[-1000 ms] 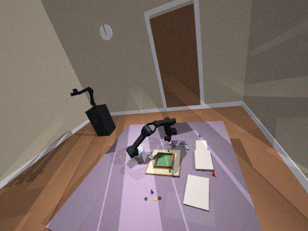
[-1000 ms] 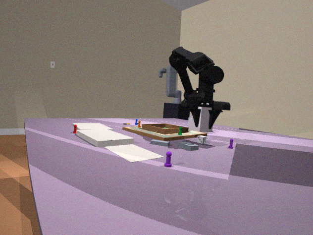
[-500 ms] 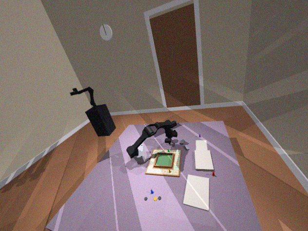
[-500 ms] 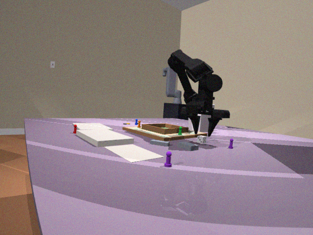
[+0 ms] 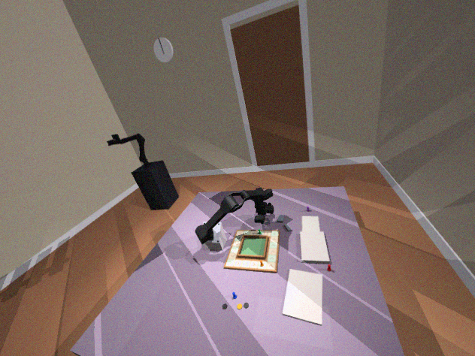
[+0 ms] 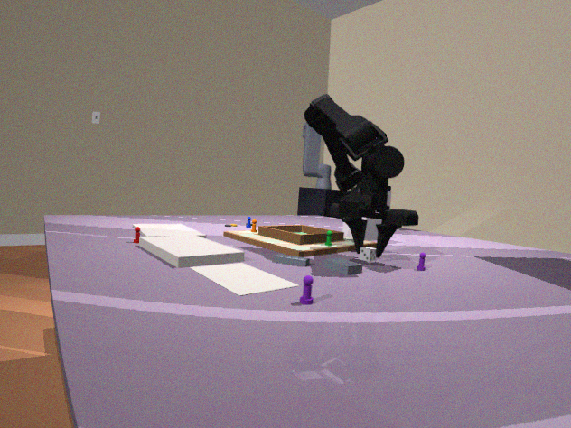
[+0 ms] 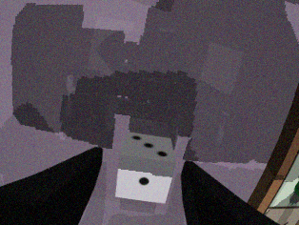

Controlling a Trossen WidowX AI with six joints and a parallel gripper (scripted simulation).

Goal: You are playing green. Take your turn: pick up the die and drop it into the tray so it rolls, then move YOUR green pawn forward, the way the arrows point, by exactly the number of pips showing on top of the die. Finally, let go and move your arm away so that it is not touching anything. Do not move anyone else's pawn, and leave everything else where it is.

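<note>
The green pawn lies 10 mm behind my gripper tip, 110 mm to the right of it and 20 mm above it. The rest, counted from my gripper tip: green tray (40 mm behind, 220 mm to the right); then white die (right at my gripper tip); then orange pawn (20 mm ahead, 340 mm to the right, 20 mm above).
</note>
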